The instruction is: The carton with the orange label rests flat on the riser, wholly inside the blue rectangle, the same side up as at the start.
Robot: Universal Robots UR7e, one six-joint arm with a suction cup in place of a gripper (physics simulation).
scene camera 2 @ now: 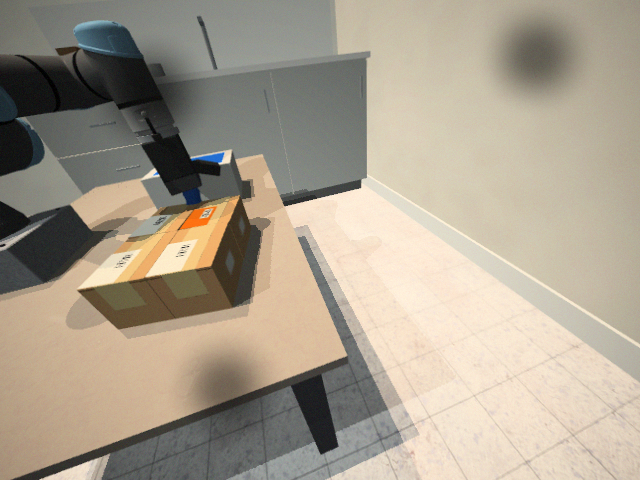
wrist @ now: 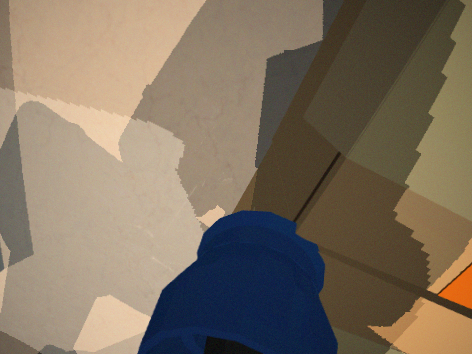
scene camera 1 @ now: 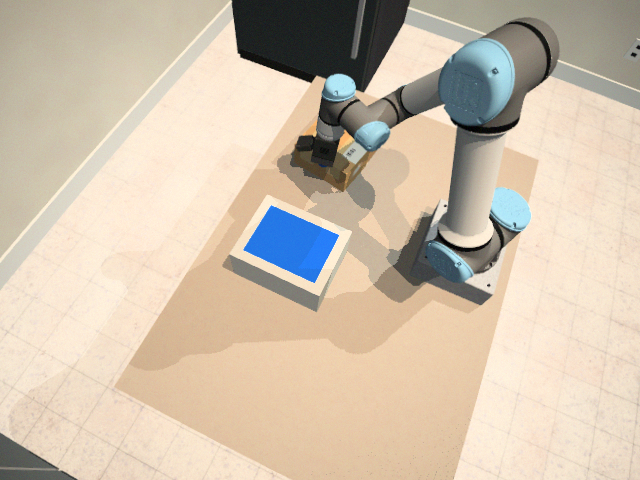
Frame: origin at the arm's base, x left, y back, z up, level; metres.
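Seen in the pictures: end effector, tool point: [scene camera 2: 197,204] [wrist: 251,243].
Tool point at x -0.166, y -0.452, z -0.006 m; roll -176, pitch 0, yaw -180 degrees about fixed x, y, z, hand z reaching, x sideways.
Offsets run from my tool point to a thing's top centre.
Several brown cartons stand packed together on the table. The carton with the orange label @[dz +0.008, dx -0.086, dy -0.031 m] [scene camera 2: 200,216] [scene camera 1: 304,164] is the far right one in scene camera 2. My blue suction cup [scene camera 2: 191,196] [scene camera 1: 323,164] [wrist: 256,225] points straight down and rests on this carton's top, close to its far edge, beside the orange label. The carton sits flat on the table. The white riser @[dz +0.036, dx +0.293, dy -0.013 m] [scene camera 1: 285,281] [scene camera 2: 225,183] with the blue rectangle @[dz +0.036, dx +0.293, dy -0.013 m] [scene camera 1: 291,243] [scene camera 2: 210,158] stands apart from the cartons, with nothing on it. In the wrist view the carton tops lie in shadow.
The other cartons [scene camera 2: 175,252] [scene camera 1: 352,153] touch the orange-label one. The arm's base [scene camera 1: 461,267] is bolted to the table beside the riser. A black cabinet [scene camera 1: 309,33] stands behind the table. The table edge [scene camera 2: 309,305] is near the cartons.
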